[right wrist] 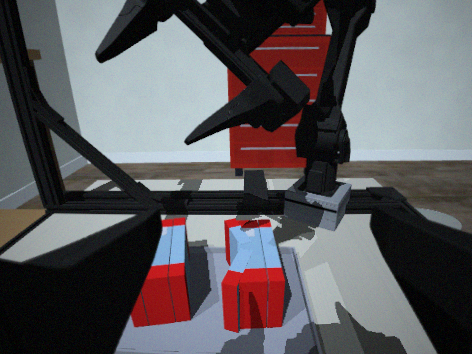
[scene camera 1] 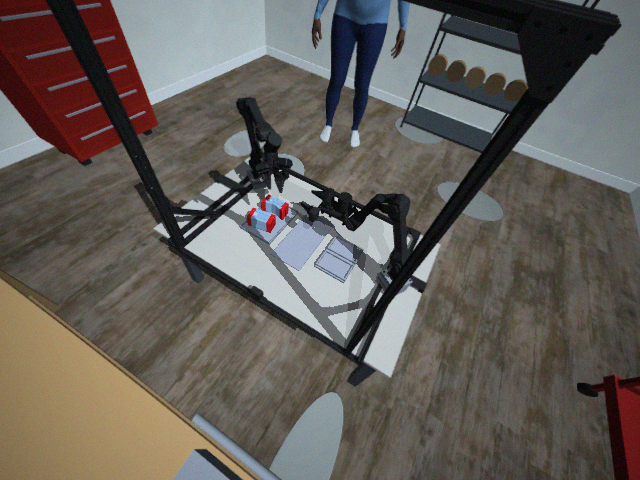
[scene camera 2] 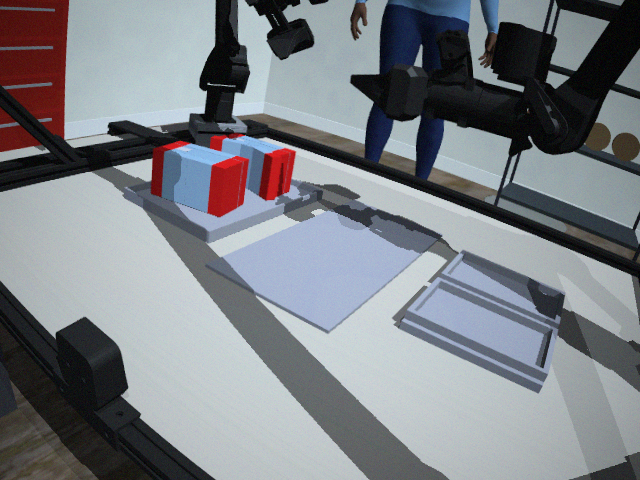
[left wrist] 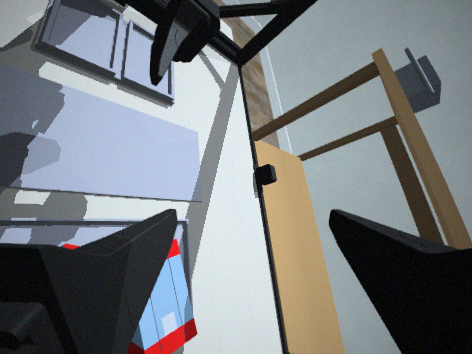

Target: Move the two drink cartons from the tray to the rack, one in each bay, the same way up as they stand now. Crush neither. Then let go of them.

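Places are measured from the left arm's base along level axes (x ahead, y left, z up), in millimetres.
Pixels of known places: left gripper, fingertip midpoint: (right wrist: 141, 100) (scene camera 1: 275, 191) (scene camera 2: 268, 32) (left wrist: 253, 216); right gripper, fingertip midpoint: (right wrist: 265, 218) (scene camera 1: 306, 196) (scene camera 2: 367, 79) (left wrist: 82, 46); left arm's base, origin of the base link: (right wrist: 319, 187) (scene camera 1: 258, 174) (scene camera 2: 217, 119).
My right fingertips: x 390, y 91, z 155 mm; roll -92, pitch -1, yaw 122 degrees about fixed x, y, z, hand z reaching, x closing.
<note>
Ahead of a thing's pixels: the offset from my right fingertips to its top centre. "*": to the spot under its first point.
Two red-and-blue cartons stand on the tray @[98 mm back, 137 mm right, 195 mm down] (scene camera 1: 268, 238) (scene camera 2: 206, 233) at the left: the nearer carton @[81 mm back, 189 mm right, 137 mm down] (scene camera 1: 261, 219) (scene camera 2: 188, 178) (left wrist: 167, 300) (right wrist: 172, 292) and the farther carton @[139 mm back, 94 mm right, 137 mm down] (scene camera 1: 275, 206) (scene camera 2: 254, 167) (right wrist: 257, 255). Both are apart from the fingers. The rack @[248 mm ahead, 81 mm left, 191 mm down] (scene camera 1: 330, 272) (scene camera 2: 473, 356) (left wrist: 107, 70) at the right has two empty bays. My left gripper (scene camera 1: 275, 187) (left wrist: 253, 216) (right wrist: 141, 100) is open and empty, raised behind the tray. My right gripper (scene camera 1: 309, 200) (scene camera 2: 354, 81) (right wrist: 265, 218) is open and empty, high behind the flat panel, facing the cartons. Fingers hide part of the nearer carton in both wrist views.
A thin flat panel (scene camera 1: 299, 245) (scene camera 2: 330, 273) (left wrist: 125, 155) lies between tray and rack. Black frame rails border the table, with a small black block @[* 274 mm ahead, 350 mm right, 157 mm down] (scene camera 1: 254, 291) (scene camera 2: 92, 361) (left wrist: 266, 174) on the front rail. A person (scene camera 1: 356, 62) (scene camera 2: 423, 62) stands behind the table.
</note>
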